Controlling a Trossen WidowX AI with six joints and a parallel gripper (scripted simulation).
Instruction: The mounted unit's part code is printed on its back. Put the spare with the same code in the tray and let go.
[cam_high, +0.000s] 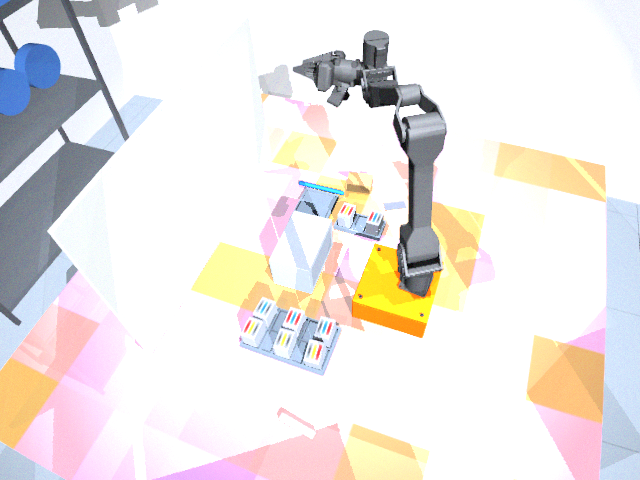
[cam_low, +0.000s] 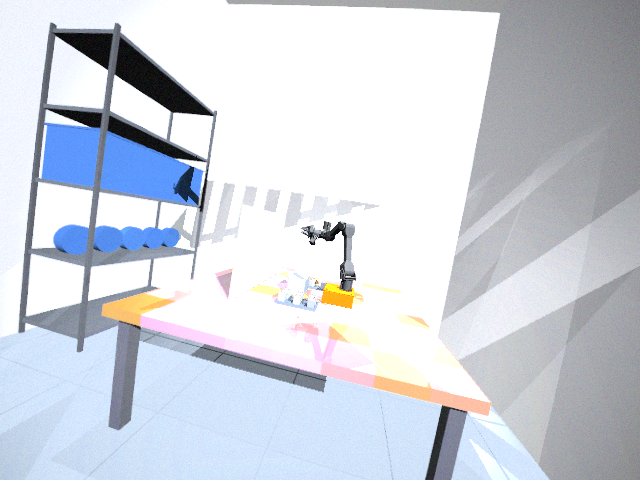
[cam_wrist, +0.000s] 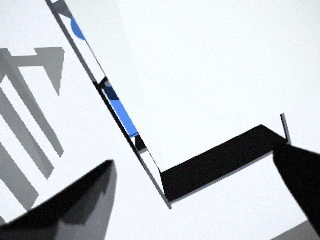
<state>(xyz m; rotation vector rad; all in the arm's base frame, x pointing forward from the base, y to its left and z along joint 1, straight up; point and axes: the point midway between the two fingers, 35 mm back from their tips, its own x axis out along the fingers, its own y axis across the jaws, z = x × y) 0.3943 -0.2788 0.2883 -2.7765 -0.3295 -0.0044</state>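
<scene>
Right now my gripper tip is 520 mm to the right of the spare block, 320 mm above it and 220 mm past it. From my gripper tip the other things lie so: white mounted unit: 310 mm below, 300 mm to the left, 150 mm behind; white upright panel: 320 mm to the left, 140 mm below, 100 mm ahead; shallow grey tray: 360 mm below, 120 mm to the left, 80 mm behind.
</scene>
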